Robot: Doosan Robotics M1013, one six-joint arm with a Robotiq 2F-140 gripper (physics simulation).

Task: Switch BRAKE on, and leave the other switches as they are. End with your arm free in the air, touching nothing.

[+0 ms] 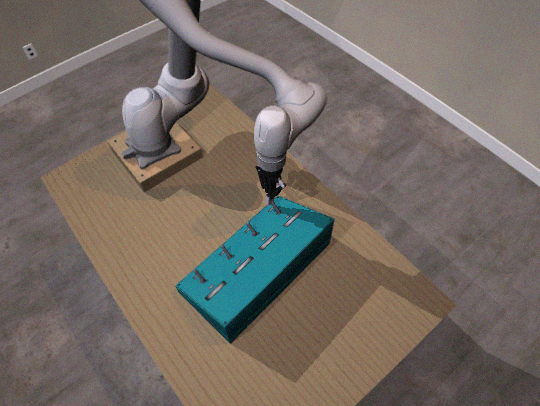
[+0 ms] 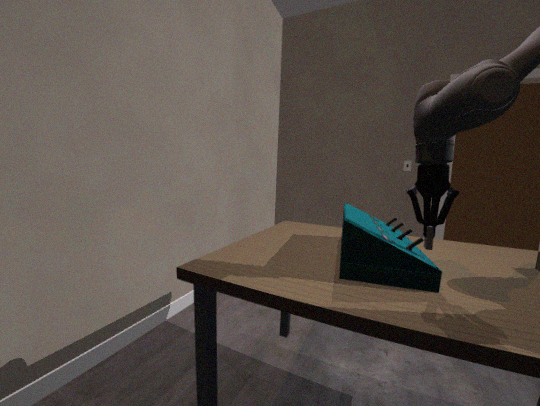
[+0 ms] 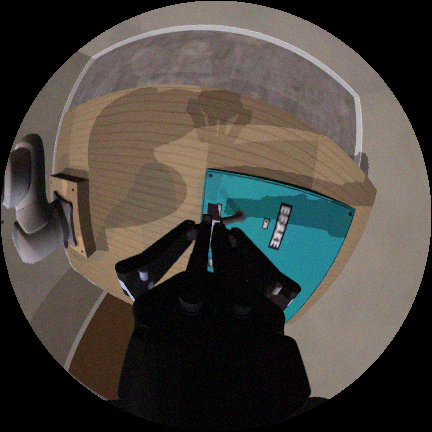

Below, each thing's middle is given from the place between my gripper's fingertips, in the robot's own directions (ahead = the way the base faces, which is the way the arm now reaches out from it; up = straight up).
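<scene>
Teal sloped switch panel (image 1: 236, 289): from my hand, 15 cm to the right, 16 cm ahead, 2 cm below.
</scene>
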